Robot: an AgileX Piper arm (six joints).
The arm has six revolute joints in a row. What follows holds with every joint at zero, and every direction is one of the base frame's. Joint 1 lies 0.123 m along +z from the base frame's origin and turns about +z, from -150 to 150 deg. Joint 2 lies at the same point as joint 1 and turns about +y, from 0 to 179.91 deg. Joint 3 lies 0.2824 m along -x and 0.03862 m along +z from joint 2 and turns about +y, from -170 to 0 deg. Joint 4 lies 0.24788 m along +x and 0.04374 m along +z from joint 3 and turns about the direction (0.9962, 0, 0.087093), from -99.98 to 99.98 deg. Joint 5 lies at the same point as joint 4 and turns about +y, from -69.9 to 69.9 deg. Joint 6 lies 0.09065 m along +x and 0.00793 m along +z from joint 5 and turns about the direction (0.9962, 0, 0.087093), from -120 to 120 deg. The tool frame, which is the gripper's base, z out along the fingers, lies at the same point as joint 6; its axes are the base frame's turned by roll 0, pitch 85.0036 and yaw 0 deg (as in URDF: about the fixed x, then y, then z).
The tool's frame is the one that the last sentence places.
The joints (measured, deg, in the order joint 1, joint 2, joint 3, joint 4, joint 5, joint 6), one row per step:
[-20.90 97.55 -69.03 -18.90 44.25 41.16]
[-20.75 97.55 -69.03 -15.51 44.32 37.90]
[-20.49 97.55 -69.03 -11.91 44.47 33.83]
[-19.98 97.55 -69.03 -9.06 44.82 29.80]
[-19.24 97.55 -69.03 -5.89 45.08 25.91]
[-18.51 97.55 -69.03 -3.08 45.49 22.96]
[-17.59 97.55 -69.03 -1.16 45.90 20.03]
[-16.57 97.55 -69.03 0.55 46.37 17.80]
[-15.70 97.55 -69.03 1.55 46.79 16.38]
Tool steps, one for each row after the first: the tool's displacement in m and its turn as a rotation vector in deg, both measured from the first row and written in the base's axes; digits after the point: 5 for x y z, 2 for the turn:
[0.00113 0.00437 -0.00106 1.97 0.04 1.70]
[0.00255 0.00963 -0.00201 3.87 0.22 4.19]
[0.00407 0.01563 -0.00274 5.19 0.71 7.19]
[0.00632 0.02330 -0.00332 6.75 0.84 10.23]
[0.00815 0.03065 -0.00378 8.34 0.89 12.57]
[0.00998 0.03818 -0.00408 9.18 1.25 15.43]
[0.01169 0.04614 -0.00435 10.08 1.55 17.85]
[0.01286 0.05246 -0.00456 10.63 1.89 19.64]

